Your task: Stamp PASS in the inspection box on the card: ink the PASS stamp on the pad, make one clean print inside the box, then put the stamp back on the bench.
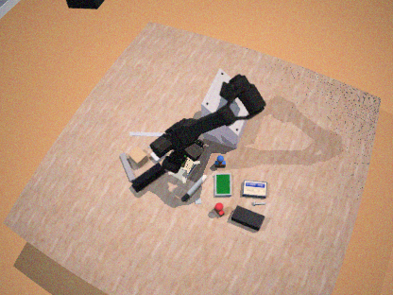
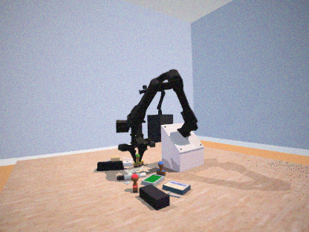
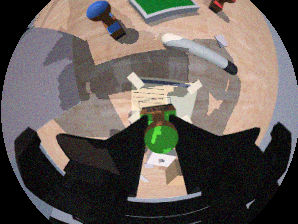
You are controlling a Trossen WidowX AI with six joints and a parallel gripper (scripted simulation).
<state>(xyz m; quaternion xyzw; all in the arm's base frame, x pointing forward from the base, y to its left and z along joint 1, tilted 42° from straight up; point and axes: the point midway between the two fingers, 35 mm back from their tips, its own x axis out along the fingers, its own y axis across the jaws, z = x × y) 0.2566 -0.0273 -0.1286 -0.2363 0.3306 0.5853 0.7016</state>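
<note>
Right now the cream card is 1 cm ahead of my gripper tip and 4 cm below it. Round my gripper tip: marker pen (10 cm ahead, 6 cm to the left, 3 cm below); yellow-knobbed stamp (7 cm behind, 7 cm to the right, 2 cm below); green-knobbed PASS stamp (right at my gripper tip).
</note>
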